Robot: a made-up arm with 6 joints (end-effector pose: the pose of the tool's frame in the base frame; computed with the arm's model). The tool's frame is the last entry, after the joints.
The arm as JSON. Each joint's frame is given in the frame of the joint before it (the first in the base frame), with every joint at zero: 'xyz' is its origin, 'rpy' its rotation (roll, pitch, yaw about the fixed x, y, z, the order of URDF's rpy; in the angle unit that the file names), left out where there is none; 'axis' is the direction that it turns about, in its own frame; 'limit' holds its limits. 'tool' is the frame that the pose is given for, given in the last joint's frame.
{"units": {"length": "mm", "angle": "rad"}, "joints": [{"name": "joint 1", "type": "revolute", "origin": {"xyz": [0.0, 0.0, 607.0]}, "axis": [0.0, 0.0, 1.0], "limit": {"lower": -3.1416, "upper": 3.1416}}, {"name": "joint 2", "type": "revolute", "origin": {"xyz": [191.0, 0.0, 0.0]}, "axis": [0.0, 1.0, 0.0], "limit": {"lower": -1.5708, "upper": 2.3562}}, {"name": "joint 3", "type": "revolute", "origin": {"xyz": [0.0, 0.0, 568.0]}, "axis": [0.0, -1.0, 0.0], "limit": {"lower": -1.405, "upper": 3.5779}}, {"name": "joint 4", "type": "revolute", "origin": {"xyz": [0.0, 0.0, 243.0]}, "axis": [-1.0, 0.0, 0.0], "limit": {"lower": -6.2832, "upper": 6.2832}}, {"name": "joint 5", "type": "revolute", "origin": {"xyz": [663.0, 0.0, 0.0]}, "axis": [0.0, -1.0, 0.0], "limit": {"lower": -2.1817, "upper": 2.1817}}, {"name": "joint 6", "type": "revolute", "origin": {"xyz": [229.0, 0.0, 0.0]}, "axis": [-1.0, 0.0, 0.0], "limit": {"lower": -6.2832, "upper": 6.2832}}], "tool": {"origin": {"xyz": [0.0, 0.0, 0.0]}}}
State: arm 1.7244 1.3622 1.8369 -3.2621 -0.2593 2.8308
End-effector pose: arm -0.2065 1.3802 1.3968 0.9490 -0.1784 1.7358
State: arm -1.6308 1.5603 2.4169 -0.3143 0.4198 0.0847
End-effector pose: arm -0.0935 -1.0759 1.4893 -0.8208 -1.1594 -1.3599
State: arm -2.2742 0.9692 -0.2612 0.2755 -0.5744 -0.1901
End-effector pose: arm -0.7121 -0.7873 0.1634 1.8553 1.0744 -1.5866
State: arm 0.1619 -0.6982 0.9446 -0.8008 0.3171 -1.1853
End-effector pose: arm -0.5142 -0.1359 1.8993 1.6194 -1.2701 1.7996
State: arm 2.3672 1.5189 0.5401 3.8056 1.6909 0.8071
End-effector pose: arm -0.7355 0.9155 0.1447 -0.4172 0.3523 0.0090
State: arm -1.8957 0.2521 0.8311 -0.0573 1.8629 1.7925
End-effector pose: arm -0.1969 -0.5453 1.8704 1.5033 0.3154 1.5260
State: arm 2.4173 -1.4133 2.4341 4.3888 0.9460 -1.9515
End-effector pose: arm 0.7587 -0.4361 0.0392 1.1050 0.2611 0.0510
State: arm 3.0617 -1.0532 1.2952 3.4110 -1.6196 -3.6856
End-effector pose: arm 1.0818 -0.1477 1.0274 -2.4371 0.7307 0.9485
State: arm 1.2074 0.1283 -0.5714 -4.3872 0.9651 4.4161
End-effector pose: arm 0.1846 0.9873 0.7993 -0.3360 1.1065 1.9923
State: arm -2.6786 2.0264 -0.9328 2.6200 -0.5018 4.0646
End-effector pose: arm 0.0533 0.0880 -0.1325 2.3654 1.0680 -0.6147
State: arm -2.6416 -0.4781 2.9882 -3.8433 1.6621 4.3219
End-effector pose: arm 0.6471 0.1858 0.8412 2.3736 -1.0491 1.0714
